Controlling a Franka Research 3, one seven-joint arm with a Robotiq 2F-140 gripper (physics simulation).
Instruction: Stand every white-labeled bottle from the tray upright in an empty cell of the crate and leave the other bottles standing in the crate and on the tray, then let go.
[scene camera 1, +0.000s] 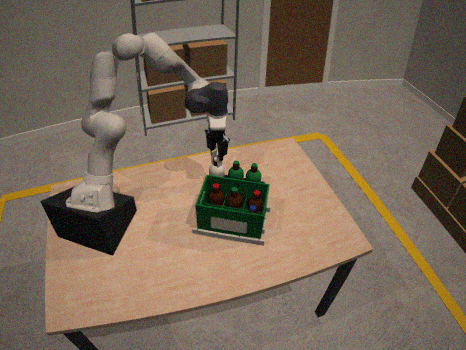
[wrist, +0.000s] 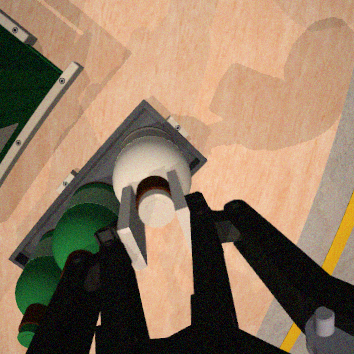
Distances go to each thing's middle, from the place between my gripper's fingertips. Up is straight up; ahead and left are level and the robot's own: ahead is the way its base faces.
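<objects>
The white-labeled bottle (wrist: 146, 153) is 40 mm below my hand.
</objects>
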